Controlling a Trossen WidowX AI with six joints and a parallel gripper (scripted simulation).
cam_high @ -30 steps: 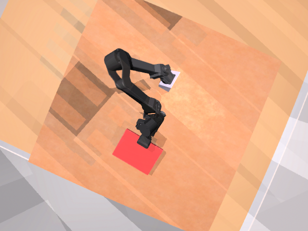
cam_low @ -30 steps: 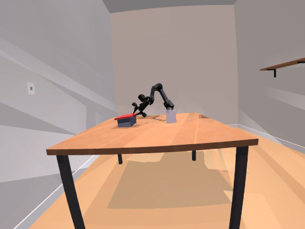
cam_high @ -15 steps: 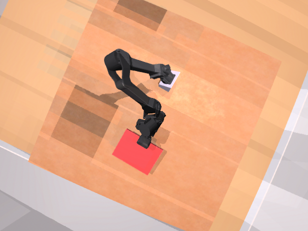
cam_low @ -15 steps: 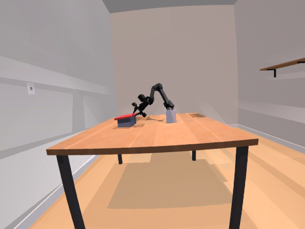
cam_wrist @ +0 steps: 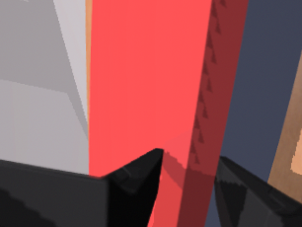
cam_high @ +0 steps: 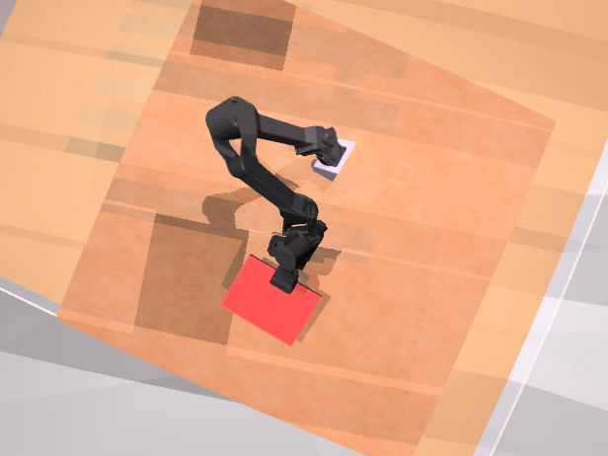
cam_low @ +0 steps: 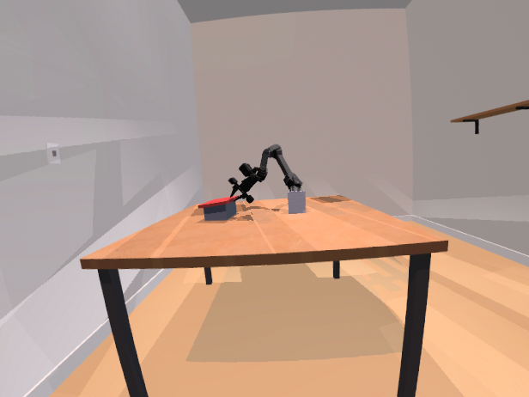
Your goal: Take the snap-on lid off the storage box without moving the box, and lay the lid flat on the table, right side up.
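My gripper tip is 80 mm short of the red lid. From my gripper tip the other things lie so: blue-grey storage box 70 mm ahead, 50 mm below.
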